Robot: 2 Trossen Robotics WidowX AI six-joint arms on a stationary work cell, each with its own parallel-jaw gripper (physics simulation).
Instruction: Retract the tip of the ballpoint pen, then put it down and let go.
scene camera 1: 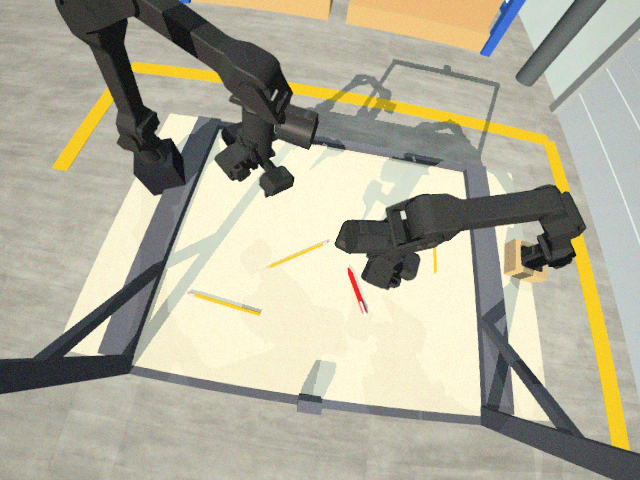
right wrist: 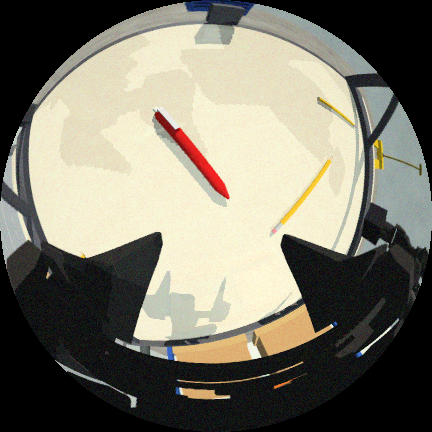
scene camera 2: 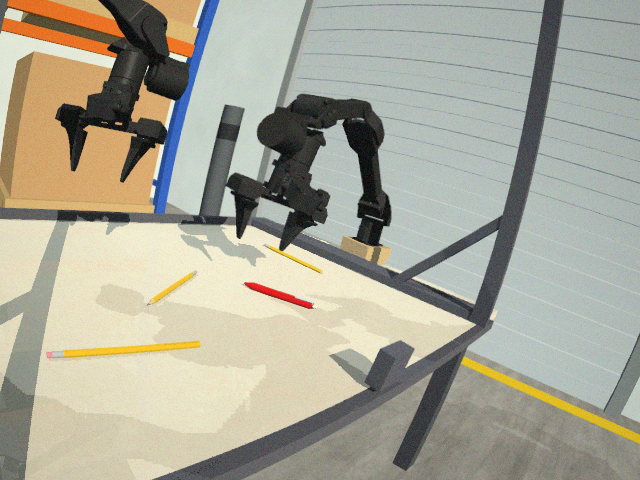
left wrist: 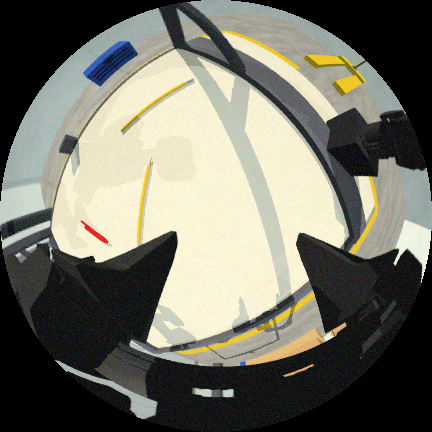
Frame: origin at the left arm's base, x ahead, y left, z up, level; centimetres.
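Seen in the pictures: left gripper, between the fingertips: [scene camera 1: 255, 183] [scene camera 2: 96, 176] [left wrist: 240, 238]; right gripper, between the fingertips: [scene camera 1: 363, 259] [right wrist: 224, 240] [scene camera 2: 260, 244]; left arm's base, origin of its link: [scene camera 1: 152, 155] [right wrist: 381, 227] [left wrist: 368, 140]; right arm's base, origin of its link: [scene camera 1: 531, 258] [scene camera 2: 367, 242].
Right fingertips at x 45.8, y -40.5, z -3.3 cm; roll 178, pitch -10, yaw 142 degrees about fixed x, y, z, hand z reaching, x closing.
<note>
Offsets run from my right fingertips to a thing's top centre. Level surfaces: height alone.
A red ballpoint pen @[dx -2.3, dy -6.1, dz -5.8 cm] [scene camera 1: 356, 289] [scene camera 2: 279, 295] [left wrist: 95, 232] [right wrist: 201, 161] with a white clip lies flat on the cream table top @[dz -7.4 cm] [scene camera 1: 289, 351] [scene camera 2: 206, 397]. In the right wrist view its pointed end is toward the fingers and its clip end is farther off. Whether its tip sticks out is too small to tell for sure. My right gripper [scene camera 2: 261, 243] [right wrist: 224, 240] is open and empty, above the table, behind the pen in scene camera 2. My left gripper [scene camera 2: 97, 175] [left wrist: 240, 238] is open and empty, high above the table's far left part.
Yellow pencils lie around the pen: one @[dx -14.7, dy +7.4, dz -6.5 cm] [scene camera 1: 298, 253] [scene camera 2: 172, 287] [right wrist: 305, 192] left of it, one @[dx -35.5, dy -0.3, dz -6.7 cm] [scene camera 1: 225, 303] [scene camera 2: 126, 349] [right wrist: 336, 111] farther left, one @[dx +24.9, dy +1.2, dz -6.7 cm] [scene camera 1: 434, 259] [scene camera 2: 293, 258] partly under the right arm in scene camera 1. A dark block @[dx -20.9, dy -27.0, dz -1.7 cm] [scene camera 1: 310, 403] [scene camera 2: 388, 364] stands at the table's front edge.
</note>
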